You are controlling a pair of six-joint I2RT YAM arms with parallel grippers.
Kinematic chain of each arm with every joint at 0, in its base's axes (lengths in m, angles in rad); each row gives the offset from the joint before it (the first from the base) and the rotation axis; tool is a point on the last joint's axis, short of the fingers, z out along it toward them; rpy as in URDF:
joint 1: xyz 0 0 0.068 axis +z
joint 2: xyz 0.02 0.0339 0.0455 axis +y
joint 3: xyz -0.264 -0.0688 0 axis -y
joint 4: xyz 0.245 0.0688 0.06 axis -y
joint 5: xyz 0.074 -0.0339 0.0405 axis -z
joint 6: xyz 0.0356 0 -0.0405 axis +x
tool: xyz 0 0 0 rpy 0 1.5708 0
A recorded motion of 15 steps. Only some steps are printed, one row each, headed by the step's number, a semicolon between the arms.
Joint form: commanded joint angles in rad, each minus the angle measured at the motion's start. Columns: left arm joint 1, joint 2, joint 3, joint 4, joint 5, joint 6; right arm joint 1, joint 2, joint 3, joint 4, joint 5, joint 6.
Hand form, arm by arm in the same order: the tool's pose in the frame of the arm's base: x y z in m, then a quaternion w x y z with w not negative. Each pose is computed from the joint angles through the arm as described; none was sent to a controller.
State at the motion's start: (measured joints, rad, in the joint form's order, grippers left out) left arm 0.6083 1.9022 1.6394 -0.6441 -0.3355 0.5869; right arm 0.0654 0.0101 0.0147 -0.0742 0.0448 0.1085
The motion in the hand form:
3: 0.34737 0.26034 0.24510 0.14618 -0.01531 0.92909 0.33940; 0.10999 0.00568 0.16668 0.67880 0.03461 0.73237 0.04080
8: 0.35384 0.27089 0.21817 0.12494 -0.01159 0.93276 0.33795; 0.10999 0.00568 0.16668 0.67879 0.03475 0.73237 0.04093
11: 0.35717 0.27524 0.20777 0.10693 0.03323 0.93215 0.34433; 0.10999 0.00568 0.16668 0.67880 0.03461 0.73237 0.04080
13: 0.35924 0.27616 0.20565 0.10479 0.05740 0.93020 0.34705; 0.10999 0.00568 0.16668 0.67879 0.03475 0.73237 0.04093
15: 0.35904 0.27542 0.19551 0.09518 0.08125 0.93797 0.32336; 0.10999 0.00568 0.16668 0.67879 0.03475 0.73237 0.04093
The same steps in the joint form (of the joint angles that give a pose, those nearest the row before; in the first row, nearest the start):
3: 0.0046 0.0439 -0.0538 0.1064 -0.0427 0.1267; 0.0046 -0.0065 -0.0092 -0.0030 0.0123 0.0031
8: 0.0145 0.1144 -0.0538 0.1454 -0.0576 0.1430; 0.0046 -0.0065 -0.0092 -0.0030 0.0123 0.0034
11: 0.0179 0.1431 -0.0538 0.1739 -0.0587 0.2430; 0.0046 -0.0065 -0.0092 -0.0030 0.0123 0.0031
13: 0.0175 0.1503 -0.0538 0.1911 -0.0500 0.2937; 0.0046 -0.0065 -0.0092 -0.0030 0.0123 0.0034
15: 0.0191 0.1686 -0.0542 0.1637 -0.0145 0.3235; 0.0046 -0.0065 -0.0092 -0.0030 0.0123 0.0034

